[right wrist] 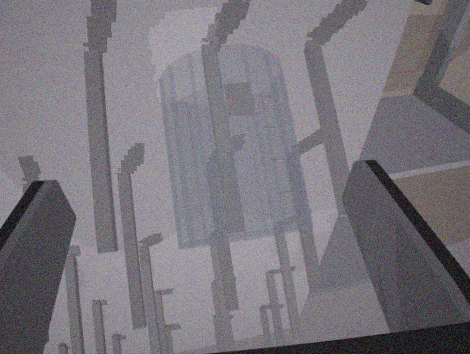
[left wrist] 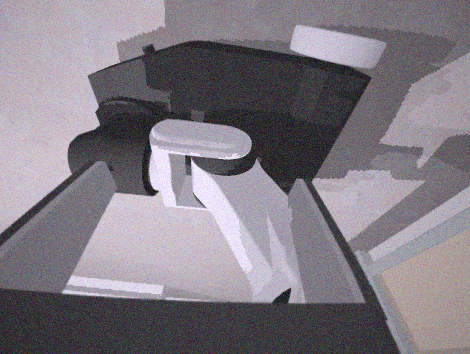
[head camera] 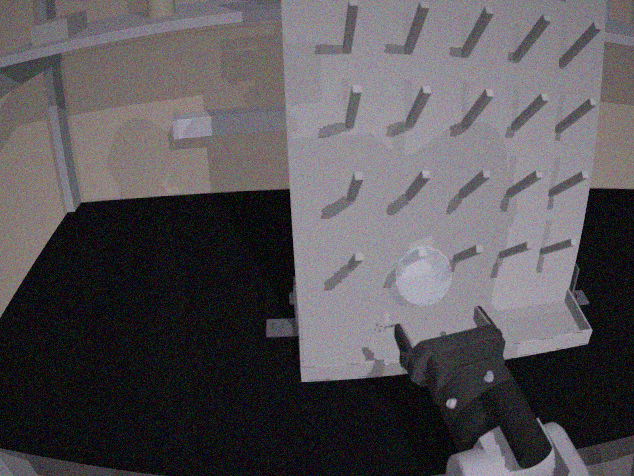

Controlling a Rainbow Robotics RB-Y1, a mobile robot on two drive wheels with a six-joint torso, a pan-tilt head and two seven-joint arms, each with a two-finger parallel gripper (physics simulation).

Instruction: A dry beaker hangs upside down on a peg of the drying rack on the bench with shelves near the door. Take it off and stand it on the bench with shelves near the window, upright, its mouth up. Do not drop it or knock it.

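Frame: origin at the robot's base, x ahead, y left, z up, level; metres.
Seen in the pictures: left gripper, fingertip midpoint: (left wrist: 203, 182); right gripper, fingertip midpoint: (right wrist: 210, 189) (head camera: 438, 320).
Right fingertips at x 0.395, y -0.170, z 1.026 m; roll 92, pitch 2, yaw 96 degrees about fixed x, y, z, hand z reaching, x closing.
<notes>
A point is followed by its place in that frame.
The clear beaker (head camera: 423, 276) @[x 0.414, y -0.149, z 1.082 m] (right wrist: 260, 175) @[x 0.413, y -0.146, z 1.039 m] hangs on a bottom-row peg of the white drying rack (head camera: 327, 338) @[x 0.510, y -0.040, z 0.918 m] (right wrist: 40, 100) @[x 0.530, y -0.272, z 1.053 m], its round base facing up in the head view. My right gripper (head camera: 440, 318) @[x 0.395, y -0.170, z 1.026 m] (right wrist: 210, 189) @[x 0.395, y -0.170, z 1.026 m] is open and empty, just below and in front of the beaker in the head view; in the right wrist view the beaker lies beyond and between the fingertips, apart from both. My left gripper (left wrist: 203, 182) @[x -0.237, y 0.214, z 0.535 m] is open, with the robot's own body behind its fingers. The bench near the window is not recognisable in these views.
The rack stands on the black bench top (head camera: 153, 307) @[x 0.610, y 0.240, z 0.915 m]. Other pegs stick out beside and above the beaker. A drip tray (head camera: 547, 338) @[x 0.413, y -0.365, z 0.943 m] juts from the rack's foot, at the right of the gripper. A shelf (head camera: 133, 34) @[x 0.724, y 0.238, z 1.359 m] runs at the upper left, with an upright post (head camera: 60, 143) @[x 0.998, y 0.530, z 1.097 m].
</notes>
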